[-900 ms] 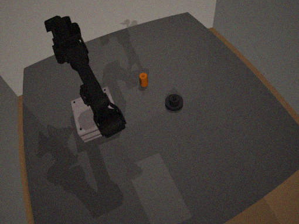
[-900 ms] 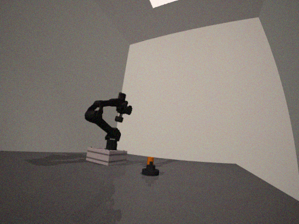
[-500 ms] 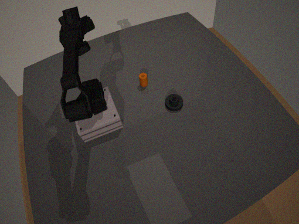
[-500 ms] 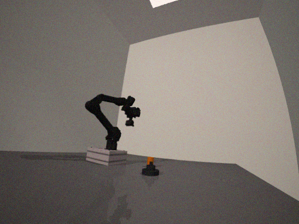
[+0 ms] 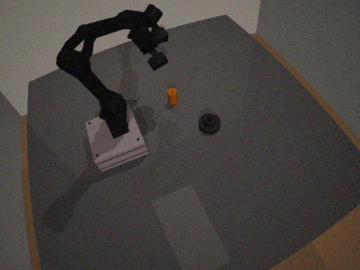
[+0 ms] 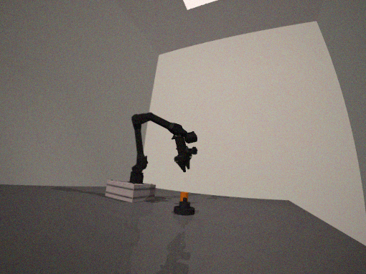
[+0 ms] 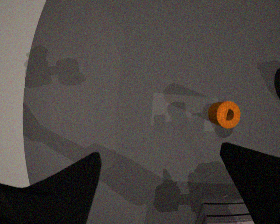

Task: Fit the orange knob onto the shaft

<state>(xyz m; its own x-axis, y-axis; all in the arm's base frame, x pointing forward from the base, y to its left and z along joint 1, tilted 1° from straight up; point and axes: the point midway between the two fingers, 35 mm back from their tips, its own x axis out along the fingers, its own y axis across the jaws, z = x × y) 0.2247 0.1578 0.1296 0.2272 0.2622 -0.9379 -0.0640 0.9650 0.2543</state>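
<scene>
Right now my gripper tip is 150 mm above the orange knob, 90 mm to the left of it and 20 mm short of it. Round my gripper tip: dark round pedestal: 270 mm to the right, 150 mm below, 90 mm ahead.
</scene>
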